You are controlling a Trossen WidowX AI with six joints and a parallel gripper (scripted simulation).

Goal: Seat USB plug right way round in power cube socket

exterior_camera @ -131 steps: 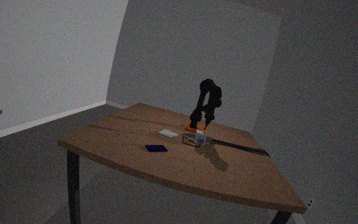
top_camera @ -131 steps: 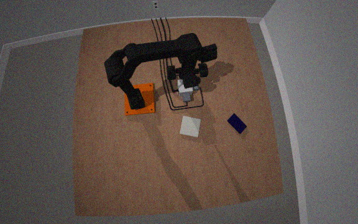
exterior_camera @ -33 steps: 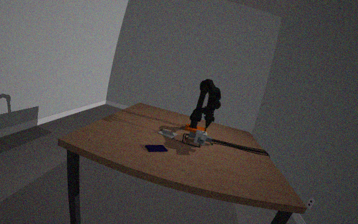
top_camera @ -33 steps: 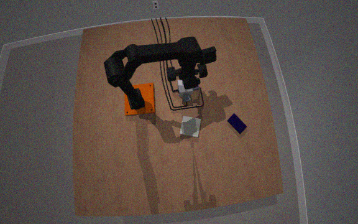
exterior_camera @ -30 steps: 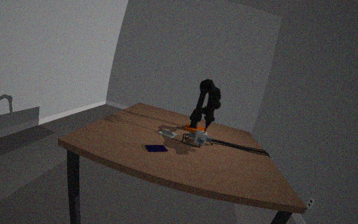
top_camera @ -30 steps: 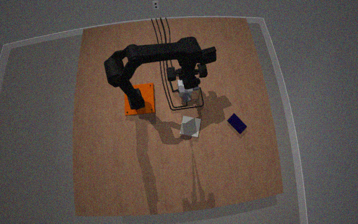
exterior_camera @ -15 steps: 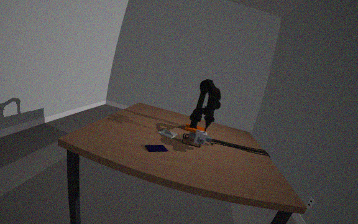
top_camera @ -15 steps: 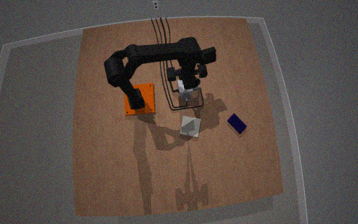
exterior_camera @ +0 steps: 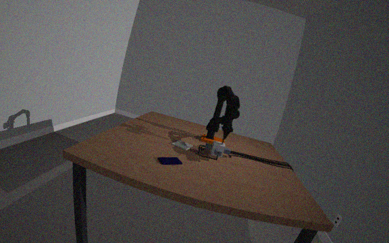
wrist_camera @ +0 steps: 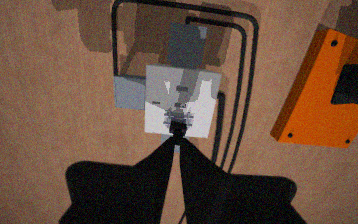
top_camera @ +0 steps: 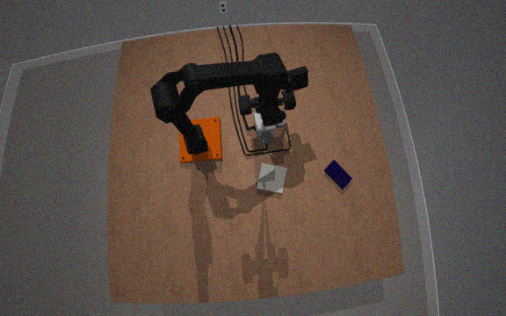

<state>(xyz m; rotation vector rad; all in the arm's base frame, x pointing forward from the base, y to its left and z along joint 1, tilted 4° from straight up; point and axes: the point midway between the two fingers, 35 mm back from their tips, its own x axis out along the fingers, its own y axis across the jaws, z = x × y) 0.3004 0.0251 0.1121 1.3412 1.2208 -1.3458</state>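
The dark USB plug lies 2 cm below my gripper tip. Round my gripper tip: flat white block 25 cm to the right, 11 cm below, 4 cm behind; then dark blue block 32 cm to the right, 24 cm ahead, 11 cm below.
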